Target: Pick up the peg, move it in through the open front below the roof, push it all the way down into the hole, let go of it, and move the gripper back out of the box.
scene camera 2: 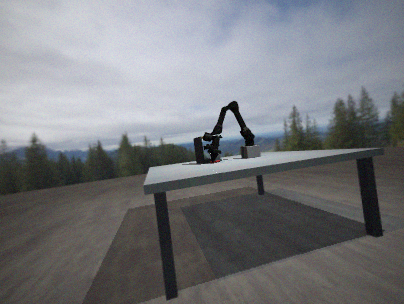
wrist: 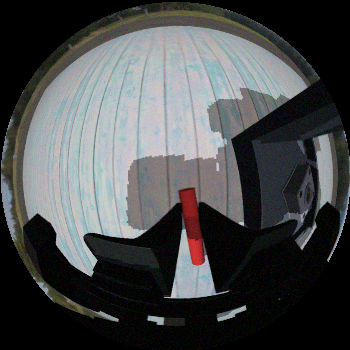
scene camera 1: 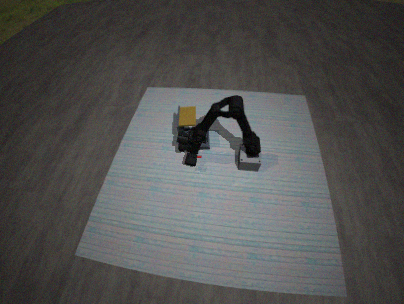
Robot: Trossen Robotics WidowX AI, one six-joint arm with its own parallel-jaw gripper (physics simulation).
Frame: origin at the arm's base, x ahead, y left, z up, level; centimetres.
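Seen in the pictures: gripper, fingertip midpoint: [scene camera 2: 212, 162] [wrist: 189, 206] [scene camera 1: 190, 157]; arm's base, link origin: [scene camera 2: 250, 145] [scene camera 1: 252, 152].
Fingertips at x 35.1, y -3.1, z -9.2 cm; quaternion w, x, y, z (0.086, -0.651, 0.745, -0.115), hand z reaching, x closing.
Pixels of each thing's middle, then the offset from my fingertips to it. Level surfaces: height alone.
- red peg, body centre: [wrist: 193, 231] [scene camera 1: 194, 156] [scene camera 2: 215, 161] dx -2.4, dy +0.0, dz +0.0 cm
- box, body centre: [scene camera 1: 194, 128] [scene camera 2: 207, 149] dx -2.7, dy -13.6, dz +10.5 cm
- grey block with the hole, body centre: [wrist: 300, 192] dx -1.9, dy -14.5, dz +1.8 cm
- table, surface height: dz -0.7 cm
The red peg [scene camera 1: 199, 157] [scene camera 2: 216, 161] [wrist: 196, 254] is held lengthwise between the fingertips, with an end showing on either side of them in the wrist view. My gripper [scene camera 1: 195, 157] [wrist: 189, 206] is shut on the peg, low over the table, outside the box. I cannot tell whether the peg touches the table. The box [scene camera 1: 188, 116] [scene camera 2: 198, 150] [wrist: 245, 180] has a yellow roof and dark walls; the arm hides part of it. In the wrist view, a grey block with the hole [wrist: 308, 193] shows inside the box, to the right of the gripper.
The arm's grey base block [scene camera 1: 249, 163] [scene camera 2: 251, 151] stands on the table [scene camera 1: 210, 230] [scene camera 2: 175, 175], to the right of the box in both scene views. The box's dark roof edge and wall stand close on the gripper's right in the wrist view. The arm arches above the table.
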